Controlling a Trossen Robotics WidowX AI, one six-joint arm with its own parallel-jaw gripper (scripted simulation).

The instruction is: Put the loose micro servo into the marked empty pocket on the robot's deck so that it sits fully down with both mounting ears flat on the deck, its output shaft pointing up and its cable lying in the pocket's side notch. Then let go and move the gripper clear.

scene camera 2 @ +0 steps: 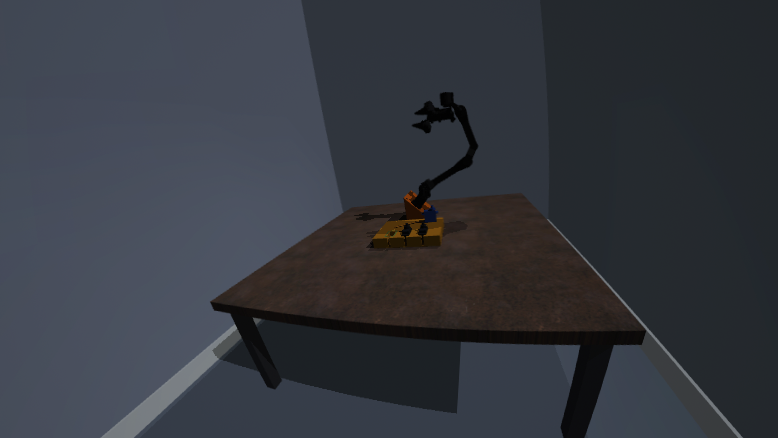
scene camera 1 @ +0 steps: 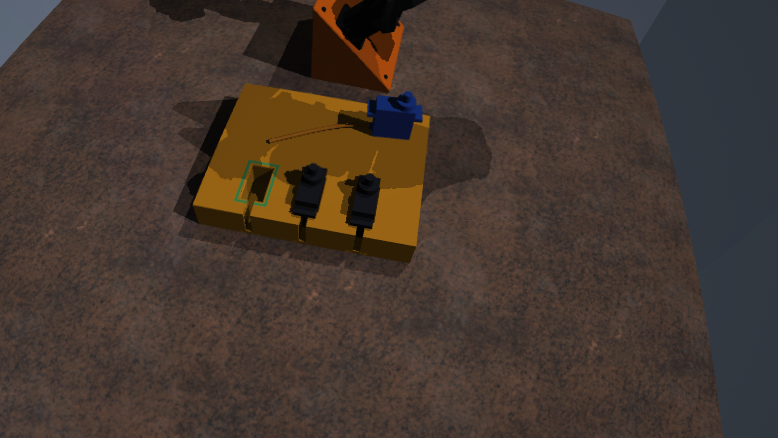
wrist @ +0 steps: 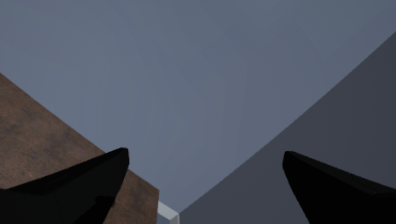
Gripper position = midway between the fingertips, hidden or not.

My gripper (wrist: 206, 157) is open, with nothing in its grasp. Also in view: a blue micro servo (scene camera 1: 393, 117) and a yellow deck (scene camera 1: 261, 113).
The wrist view misses the blue micro servo: it is out of frame.
